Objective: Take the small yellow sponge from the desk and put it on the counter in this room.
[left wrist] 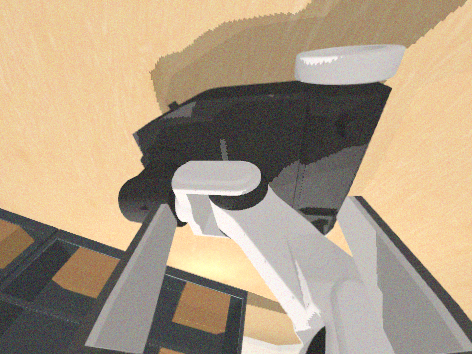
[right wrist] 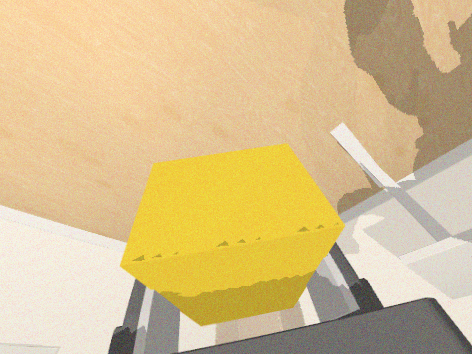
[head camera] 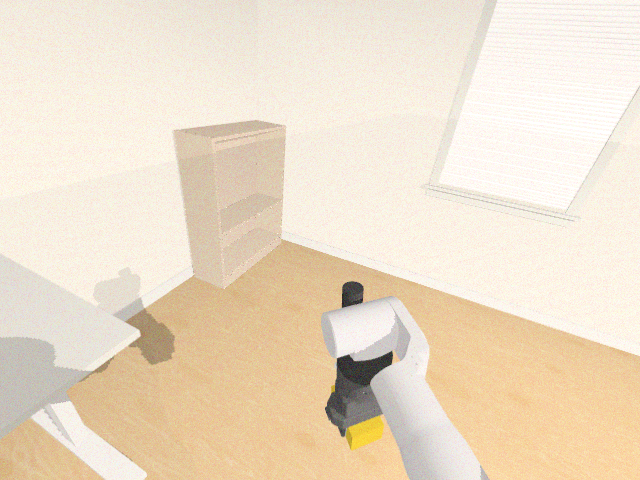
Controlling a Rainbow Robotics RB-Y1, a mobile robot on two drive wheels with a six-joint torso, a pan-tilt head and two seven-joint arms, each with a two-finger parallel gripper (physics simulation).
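Frame: origin at the robot's base, x left, y back, z up, level; millimetres.
Seen in the pictures: left gripper, between the fingertips: point(left wrist: 254, 210); right gripper, between the fingertips: point(right wrist: 229, 201) point(head camera: 358, 425).
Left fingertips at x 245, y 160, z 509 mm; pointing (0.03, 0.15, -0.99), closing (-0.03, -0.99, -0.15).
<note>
A point is followed by its place in that frame.
The small yellow sponge point(head camera: 364, 432) {z 886, x -141, y -384 mm} point(right wrist: 232, 205) {z 873, x -149, y -385 mm} is a thick block held above the floor. My right gripper point(head camera: 356, 426) {z 842, x -143, y -418 mm} point(right wrist: 235, 280) is shut on it; the fingers are partly hidden behind the sponge in the right wrist view. My left gripper point(left wrist: 254, 210) {z 509, x 245, y 160 mm} is open and empty, with its fingers wide apart. A light table or desk top point(head camera: 56, 310) {z 721, x 703, y -797 mm} with a white leg stands at the left of the head view, apart from the sponge. I cannot tell whether it is the desk or the counter.
A light wooden bookcase point(head camera: 201, 217) {z 542, x 621, y -1839 mm} stands in the corner, with a blinded window point(head camera: 537, 103) {z 1408, x -1305, y -1865 mm} on the wall to its right. In the left wrist view, the robot's dark base point(left wrist: 260, 120) {z 170, x 170, y 177 mm} and a dark shelf unit with brown boxes point(left wrist: 90, 270) {z 219, x -1022, y 1612 mm} show.
</note>
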